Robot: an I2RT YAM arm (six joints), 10 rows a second.
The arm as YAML. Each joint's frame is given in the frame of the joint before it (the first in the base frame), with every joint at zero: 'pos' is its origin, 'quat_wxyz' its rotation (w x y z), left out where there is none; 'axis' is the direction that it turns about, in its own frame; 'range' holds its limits. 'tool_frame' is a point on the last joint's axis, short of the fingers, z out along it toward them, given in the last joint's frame.
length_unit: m
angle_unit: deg
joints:
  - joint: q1
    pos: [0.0, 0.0, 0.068]
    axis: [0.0, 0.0, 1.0]
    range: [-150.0, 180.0]
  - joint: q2
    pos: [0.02, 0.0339, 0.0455]
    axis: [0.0, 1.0, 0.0]
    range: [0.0, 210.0]
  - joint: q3
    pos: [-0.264, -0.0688, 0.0]
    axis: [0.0, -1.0, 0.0]
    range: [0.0, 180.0]
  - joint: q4
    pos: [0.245, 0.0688, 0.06]
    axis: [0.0, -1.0, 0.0]
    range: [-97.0, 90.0]
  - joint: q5
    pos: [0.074, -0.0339, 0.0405]
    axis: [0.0, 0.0, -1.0]
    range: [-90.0, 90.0]
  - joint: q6
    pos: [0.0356, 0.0, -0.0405]
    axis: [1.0, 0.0, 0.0]
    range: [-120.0, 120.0]
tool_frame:
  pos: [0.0, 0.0, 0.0]
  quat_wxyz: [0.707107, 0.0, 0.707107, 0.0]
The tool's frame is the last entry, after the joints.
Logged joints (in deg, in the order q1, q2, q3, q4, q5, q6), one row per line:
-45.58 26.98 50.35 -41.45 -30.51 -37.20
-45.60 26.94 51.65 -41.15 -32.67 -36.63
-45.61 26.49 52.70 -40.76 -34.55 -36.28
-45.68 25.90 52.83 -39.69 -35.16 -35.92
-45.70 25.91 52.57 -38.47 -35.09 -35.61
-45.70 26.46 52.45 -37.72 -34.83 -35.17
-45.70 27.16 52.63 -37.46 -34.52 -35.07
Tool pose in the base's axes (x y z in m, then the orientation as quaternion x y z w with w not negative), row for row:
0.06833 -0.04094 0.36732 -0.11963 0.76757 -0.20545 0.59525
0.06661 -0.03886 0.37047 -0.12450 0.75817 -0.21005 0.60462
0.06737 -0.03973 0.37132 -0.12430 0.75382 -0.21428 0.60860
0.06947 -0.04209 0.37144 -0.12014 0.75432 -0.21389 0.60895
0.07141 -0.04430 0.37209 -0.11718 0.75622 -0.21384 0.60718
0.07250 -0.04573 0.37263 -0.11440 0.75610 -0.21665 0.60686
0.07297 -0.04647 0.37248 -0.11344 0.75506 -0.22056 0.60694
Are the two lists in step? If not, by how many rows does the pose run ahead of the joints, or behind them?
The pose runs 2 rows ahead of the joints: the pose in row i belongs to the joints in row i + 2.
